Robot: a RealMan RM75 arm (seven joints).
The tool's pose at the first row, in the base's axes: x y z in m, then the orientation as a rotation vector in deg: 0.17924, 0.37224, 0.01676, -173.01, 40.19, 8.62
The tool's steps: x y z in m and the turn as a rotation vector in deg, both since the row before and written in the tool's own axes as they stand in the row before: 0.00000, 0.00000, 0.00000, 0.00, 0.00, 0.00; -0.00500, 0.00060, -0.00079, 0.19, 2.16, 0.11; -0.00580, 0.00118, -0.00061, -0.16, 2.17, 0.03; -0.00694, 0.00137, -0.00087, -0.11, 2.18, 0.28; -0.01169, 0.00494, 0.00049, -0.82, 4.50, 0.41
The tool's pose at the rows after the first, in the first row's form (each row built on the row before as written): 0.17924, 0.37224, 0.01676, -173.01, 40.19, 8.62; 0.17458, 0.37384, 0.01805, -173.39, 40.50, 5.30; 0.16890, 0.37532, 0.01902, -174.07, 40.73, 2.08; 0.16209, 0.37715, 0.02006, -174.56, 41.32, -1.19; 0.14943, 0.37798, 0.01938, 173.65, -41.82, 7.72
